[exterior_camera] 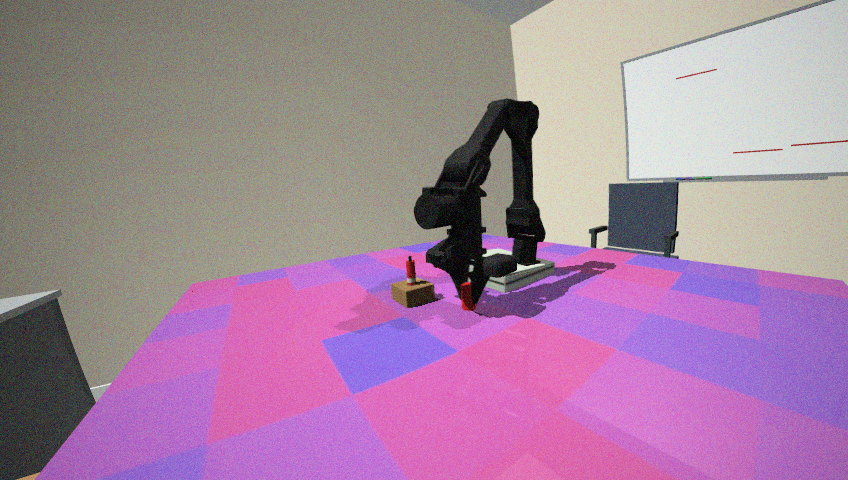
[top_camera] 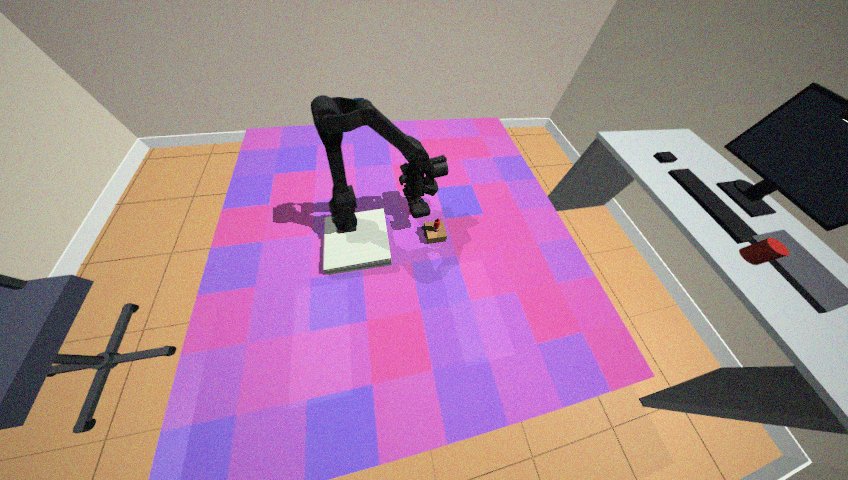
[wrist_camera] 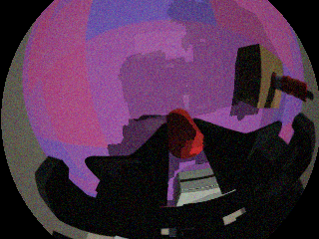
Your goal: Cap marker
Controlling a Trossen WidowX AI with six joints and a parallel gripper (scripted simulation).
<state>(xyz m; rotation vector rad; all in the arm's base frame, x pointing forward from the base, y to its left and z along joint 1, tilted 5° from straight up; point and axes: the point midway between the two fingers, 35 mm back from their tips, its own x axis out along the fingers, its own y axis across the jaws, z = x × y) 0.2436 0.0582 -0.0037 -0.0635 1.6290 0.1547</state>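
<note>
My gripper tip is 60 mm short of the tan holder block and 120 mm to the left of it. The rest, counted from my gripper tip: red cap (10 mm above).
</note>
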